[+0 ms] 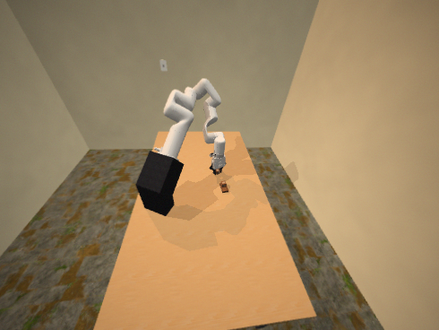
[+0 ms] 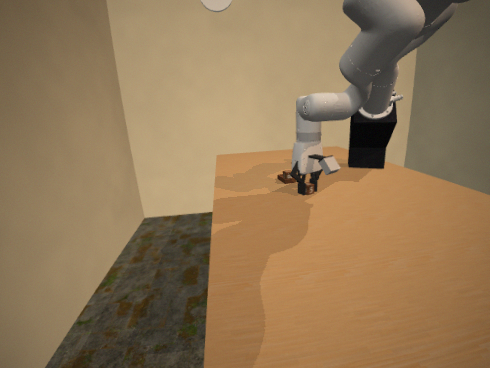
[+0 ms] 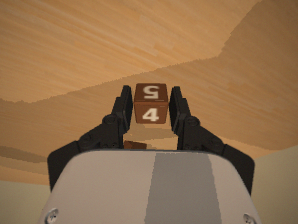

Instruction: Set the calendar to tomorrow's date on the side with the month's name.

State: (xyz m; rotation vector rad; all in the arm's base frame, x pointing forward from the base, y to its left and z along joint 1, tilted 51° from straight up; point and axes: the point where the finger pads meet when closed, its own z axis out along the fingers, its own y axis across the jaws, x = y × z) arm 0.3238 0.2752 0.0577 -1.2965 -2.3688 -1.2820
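My hand is 1 cm above the brown digit cube.
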